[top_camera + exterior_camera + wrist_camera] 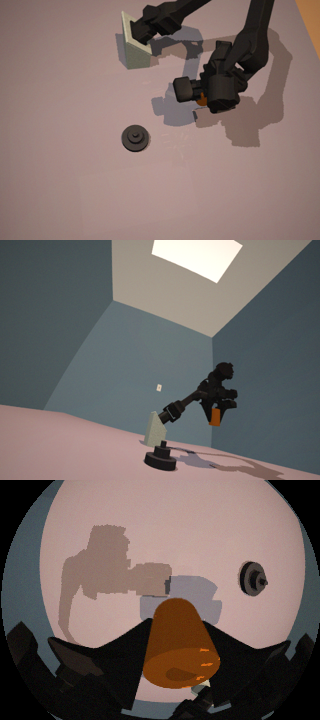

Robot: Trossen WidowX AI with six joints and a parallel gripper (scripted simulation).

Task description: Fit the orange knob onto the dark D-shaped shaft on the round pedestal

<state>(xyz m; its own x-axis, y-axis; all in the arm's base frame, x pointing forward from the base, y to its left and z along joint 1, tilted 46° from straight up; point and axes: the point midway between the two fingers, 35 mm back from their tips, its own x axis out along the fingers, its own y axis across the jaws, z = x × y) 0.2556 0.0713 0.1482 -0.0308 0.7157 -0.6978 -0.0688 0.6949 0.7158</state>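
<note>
My gripper tip is now 6 cm short of the round pedestal, 20 cm to the left of it and 11 cm above it. The rest, counted from my gripper tip: orange knob: 2 cm above.
</note>
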